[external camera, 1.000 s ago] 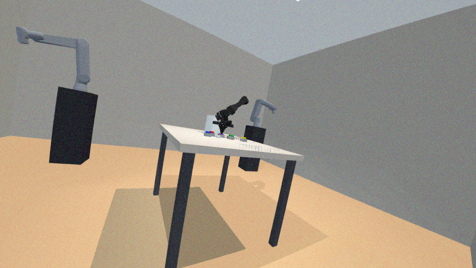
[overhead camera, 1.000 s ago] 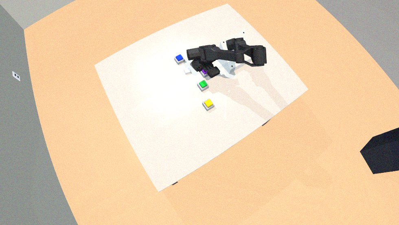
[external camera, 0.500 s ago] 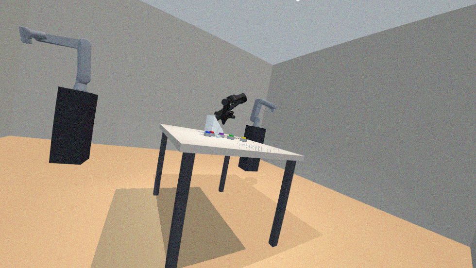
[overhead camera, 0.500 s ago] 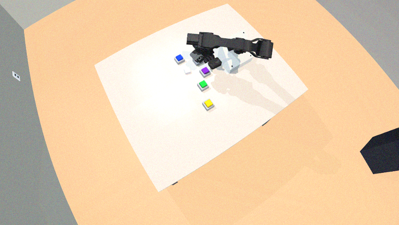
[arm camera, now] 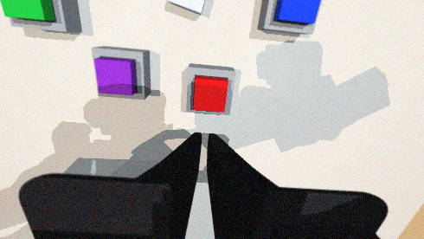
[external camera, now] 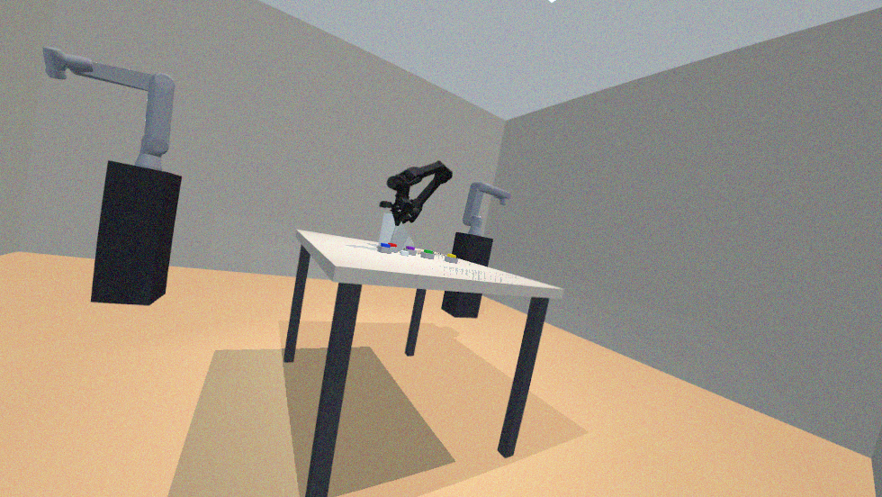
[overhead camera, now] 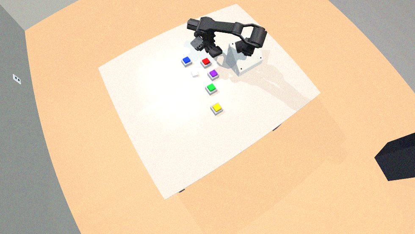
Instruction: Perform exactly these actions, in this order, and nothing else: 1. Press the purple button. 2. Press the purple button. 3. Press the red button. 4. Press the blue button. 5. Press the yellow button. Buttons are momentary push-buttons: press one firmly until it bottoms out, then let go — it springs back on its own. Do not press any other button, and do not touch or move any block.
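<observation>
Now: the red button 9 cm below my gripper tip and 1 cm to the right of it. From my gripper tip the other things lie so: purple button: 9 cm to the left, 9 cm below, 1 cm ahead; blue button: 9 cm below, 9 cm ahead, 7 cm to the right; small white block: 12 cm below, 9 cm ahead, 3 cm to the left.
</observation>
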